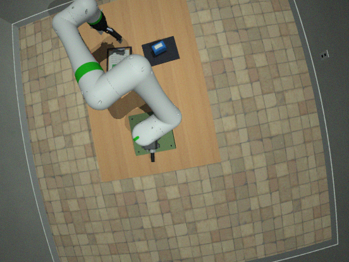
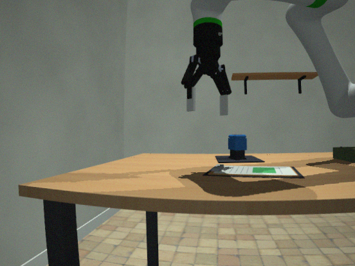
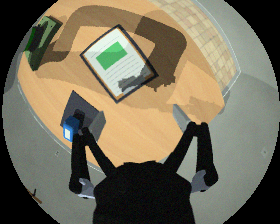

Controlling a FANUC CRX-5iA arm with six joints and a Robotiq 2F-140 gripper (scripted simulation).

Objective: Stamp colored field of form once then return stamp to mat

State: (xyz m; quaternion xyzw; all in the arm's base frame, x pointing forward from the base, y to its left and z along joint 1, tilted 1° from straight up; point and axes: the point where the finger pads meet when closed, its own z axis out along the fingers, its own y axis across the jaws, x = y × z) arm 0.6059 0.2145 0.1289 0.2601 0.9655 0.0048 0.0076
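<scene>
My gripper is now 290 mm to the left of the blue stamp, 130 mm above it and 60 mm past it. Also, from my hand: form: 170 mm below, 120 mm behind, 10 mm to the left; then dark mat: 290 mm to the right, 180 mm below, 60 mm behind.
</scene>
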